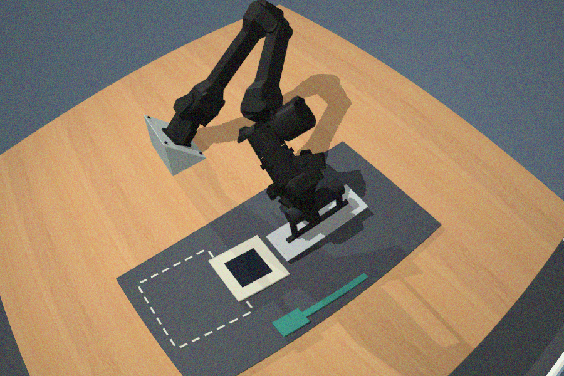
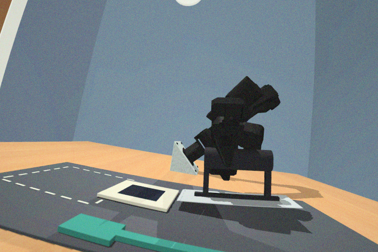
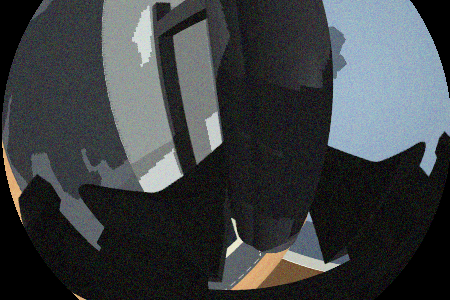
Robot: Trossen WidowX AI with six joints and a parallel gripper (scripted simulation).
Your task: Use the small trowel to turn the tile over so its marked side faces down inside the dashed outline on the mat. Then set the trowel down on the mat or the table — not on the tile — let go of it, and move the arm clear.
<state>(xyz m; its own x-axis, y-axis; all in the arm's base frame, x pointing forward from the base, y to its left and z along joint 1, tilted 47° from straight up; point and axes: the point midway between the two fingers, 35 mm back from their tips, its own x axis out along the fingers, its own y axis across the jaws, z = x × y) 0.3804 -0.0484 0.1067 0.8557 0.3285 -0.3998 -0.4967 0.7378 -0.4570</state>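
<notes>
Right now my gripper tip is 90 mm above the grey mat, 80 mm to the left of it and 20 mm past it. Also, from my gripper tip: teal flat paddle 120 mm to the right, 110 mm ahead, 70 mm below; then cream tile 140 mm to the right, 70 mm below, 50 mm behind.
</notes>
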